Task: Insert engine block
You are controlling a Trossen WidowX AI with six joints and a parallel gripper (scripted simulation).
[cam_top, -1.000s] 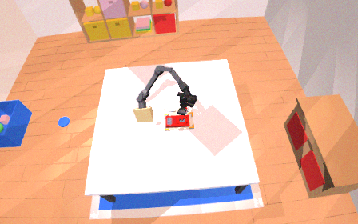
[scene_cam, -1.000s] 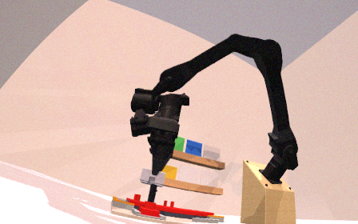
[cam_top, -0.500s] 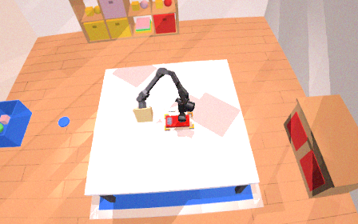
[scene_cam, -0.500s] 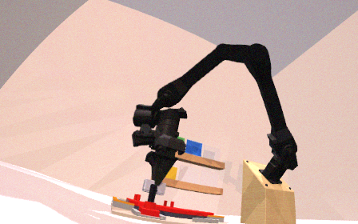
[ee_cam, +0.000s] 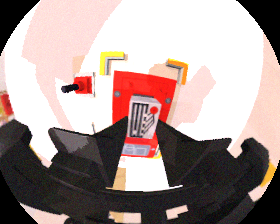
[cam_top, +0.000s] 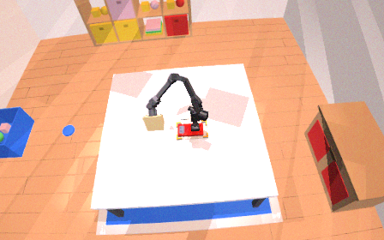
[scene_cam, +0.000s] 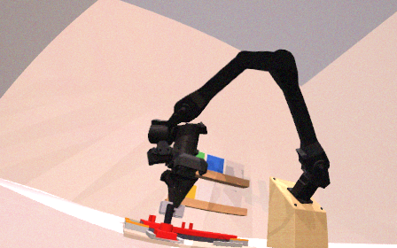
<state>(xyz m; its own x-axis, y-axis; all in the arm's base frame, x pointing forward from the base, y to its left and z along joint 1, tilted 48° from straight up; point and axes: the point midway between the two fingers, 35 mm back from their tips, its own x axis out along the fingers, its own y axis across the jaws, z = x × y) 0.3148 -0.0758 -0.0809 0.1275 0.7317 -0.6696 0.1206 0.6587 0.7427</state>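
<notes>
My gripper tip is now 1 cm above the grey engine block.
</notes>
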